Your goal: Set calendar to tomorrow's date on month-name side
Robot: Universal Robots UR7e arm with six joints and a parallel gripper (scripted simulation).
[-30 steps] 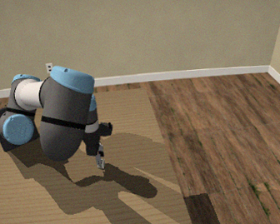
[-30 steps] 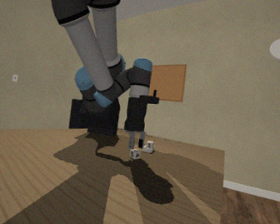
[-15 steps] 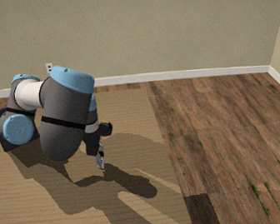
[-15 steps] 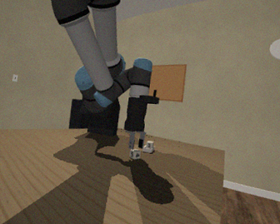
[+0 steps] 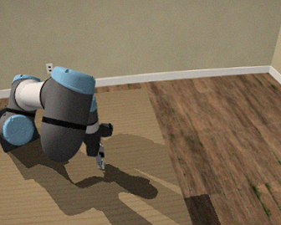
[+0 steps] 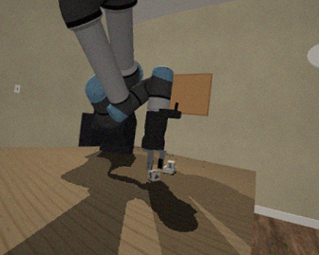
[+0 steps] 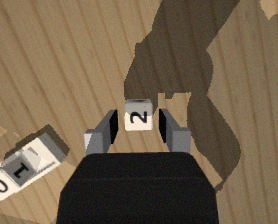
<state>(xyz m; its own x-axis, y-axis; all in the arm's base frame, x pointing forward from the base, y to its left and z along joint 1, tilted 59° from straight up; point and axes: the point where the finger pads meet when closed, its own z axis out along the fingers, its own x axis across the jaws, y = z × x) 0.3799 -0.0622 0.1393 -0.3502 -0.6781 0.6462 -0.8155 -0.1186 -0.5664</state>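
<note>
Right now my hand is 40 mm above the white digit cube. Round my hand: white tray 150 mm to the left, 50 mm below.
</note>
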